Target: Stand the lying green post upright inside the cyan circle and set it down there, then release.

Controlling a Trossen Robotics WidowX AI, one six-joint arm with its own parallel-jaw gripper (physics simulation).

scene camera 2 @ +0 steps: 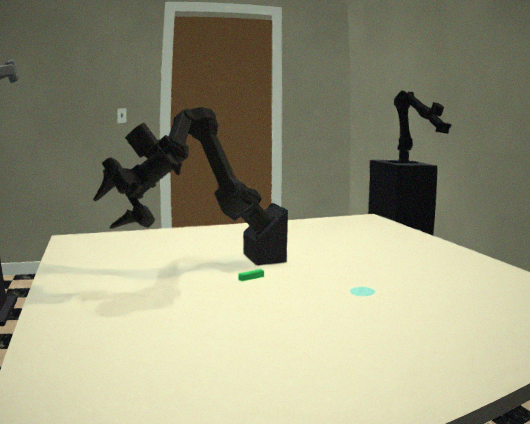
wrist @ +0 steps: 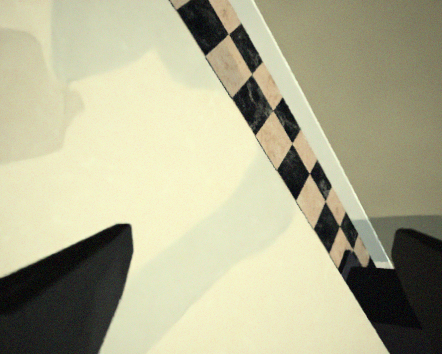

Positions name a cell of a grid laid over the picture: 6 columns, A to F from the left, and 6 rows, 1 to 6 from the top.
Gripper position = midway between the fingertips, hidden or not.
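Visible: my gripper (scene camera 2: B4), which appears in the wrist view as well, with the gripper at (wrist: D5).
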